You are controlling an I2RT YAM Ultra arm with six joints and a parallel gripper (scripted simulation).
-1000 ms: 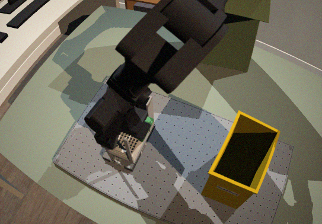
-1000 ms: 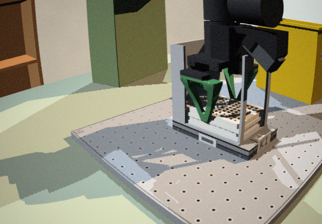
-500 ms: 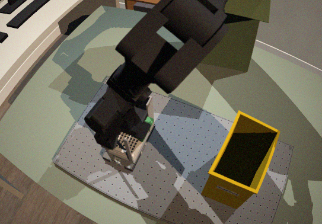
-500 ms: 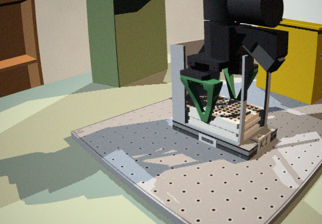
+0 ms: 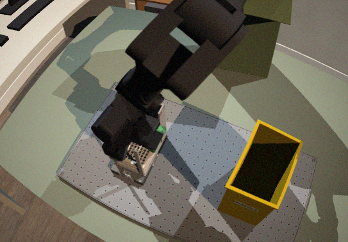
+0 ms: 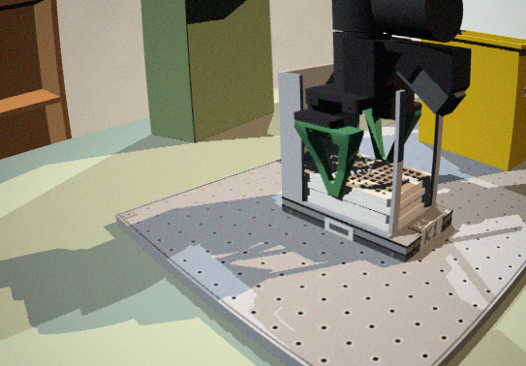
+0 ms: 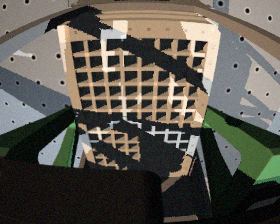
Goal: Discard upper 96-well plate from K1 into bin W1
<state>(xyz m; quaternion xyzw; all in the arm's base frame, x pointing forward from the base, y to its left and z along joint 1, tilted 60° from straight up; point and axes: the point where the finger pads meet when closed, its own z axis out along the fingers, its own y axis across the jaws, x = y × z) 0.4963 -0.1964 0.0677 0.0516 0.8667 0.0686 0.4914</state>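
Now: the yellow bin W1 320 mm to the left of my hand, 40 mm above it and 20 mm ahead of it.
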